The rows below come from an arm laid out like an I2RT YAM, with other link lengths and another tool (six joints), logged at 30 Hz.
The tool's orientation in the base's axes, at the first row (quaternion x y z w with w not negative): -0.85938, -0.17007, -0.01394, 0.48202
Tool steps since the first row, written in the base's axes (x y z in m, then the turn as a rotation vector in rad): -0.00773, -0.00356, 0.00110, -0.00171, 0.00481, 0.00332; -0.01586, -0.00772, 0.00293, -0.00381, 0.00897, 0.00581; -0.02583, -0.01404, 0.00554, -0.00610, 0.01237, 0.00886; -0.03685, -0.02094, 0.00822, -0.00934, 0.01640, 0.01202; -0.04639, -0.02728, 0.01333, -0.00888, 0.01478, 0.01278; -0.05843, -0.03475, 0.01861, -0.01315, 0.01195, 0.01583; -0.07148, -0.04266, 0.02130, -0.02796, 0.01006, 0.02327
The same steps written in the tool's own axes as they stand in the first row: -0.00807, -0.00157, -0.00247, 0.00035, -0.00555, 0.00247; -0.01654, -0.00358, -0.00578, 0.00001, -0.01023, 0.00490; -0.02720, -0.00576, -0.01105, -0.00063, -0.01507, 0.00642; -0.03900, -0.00804, -0.01669, -0.00196, -0.02059, 0.00854; -0.04879, -0.01214, -0.02337, -0.00184, -0.02030, 0.00672; -0.06122, -0.01660, -0.03073, -0.00608, -0.02277, 0.00333; -0.07521, -0.01903, -0.03693, -0.01915, -0.03252, -0.00015
